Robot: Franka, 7 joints.
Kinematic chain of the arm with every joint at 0, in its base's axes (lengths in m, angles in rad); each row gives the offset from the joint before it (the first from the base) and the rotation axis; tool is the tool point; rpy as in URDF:
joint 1: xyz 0 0 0.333 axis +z
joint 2: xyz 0 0 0 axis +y
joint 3: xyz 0 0 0.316 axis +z
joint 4: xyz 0.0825 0 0 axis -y
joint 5: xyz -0.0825 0 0.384 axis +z
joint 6: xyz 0 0 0 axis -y
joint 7: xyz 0.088 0 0 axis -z
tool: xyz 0 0 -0.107 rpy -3.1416 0 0
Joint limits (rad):
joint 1: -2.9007..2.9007
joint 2: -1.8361..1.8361
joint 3: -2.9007..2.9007
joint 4: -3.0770..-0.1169
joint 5: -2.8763..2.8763
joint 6: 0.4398..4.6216
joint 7: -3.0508..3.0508
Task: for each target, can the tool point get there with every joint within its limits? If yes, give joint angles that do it. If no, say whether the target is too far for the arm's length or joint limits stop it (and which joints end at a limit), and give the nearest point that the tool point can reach.
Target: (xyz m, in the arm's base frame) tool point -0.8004 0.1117 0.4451
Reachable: yes | joints 0.2515 -1.5444 1.1241 -0.5223 0.6204 1.7916 0.9150
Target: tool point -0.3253 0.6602 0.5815
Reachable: yes | joints 1.5526 0.6324 0.9010 -1.1881 1.4282 3.1613 -2.0151
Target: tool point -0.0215 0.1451 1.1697
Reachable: yes | joints -0.1731 0.1928 2.4092 -0.4535 -1.9106 2.7167 -1.4607
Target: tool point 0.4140 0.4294 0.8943
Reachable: yes | joints 0.9395 0.8328 -2.1095 -0.3959 -0.2277 3.4549 -2.5532
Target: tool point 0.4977 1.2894 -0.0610
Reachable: no: too far | nearest point 0.2971 0.7697 0.0978 | short by 0.579 m
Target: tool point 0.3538 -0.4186 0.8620
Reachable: yes | joints -1.4978 0.3944 1.3376 -0.8206 1.7423 3.6269 -2.5162
